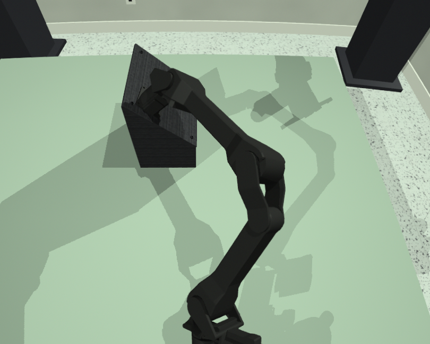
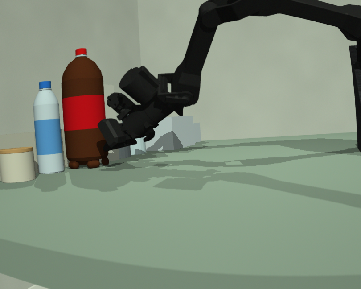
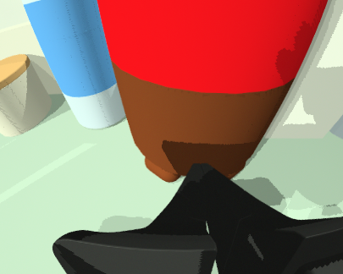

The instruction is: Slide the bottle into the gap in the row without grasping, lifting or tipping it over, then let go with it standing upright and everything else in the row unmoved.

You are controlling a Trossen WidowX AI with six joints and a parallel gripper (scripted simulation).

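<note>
The brown cola bottle is 9 cm ahead of my hand and 9 cm above it. Also, from my hand: cream canister 23 cm to the left, 9 cm ahead, 2 cm below; then grey cup 18 cm to the right, 14 cm ahead, 4 cm below; then blue-labelled water bottle 11 cm to the left, 11 cm ahead, 5 cm above.
</note>
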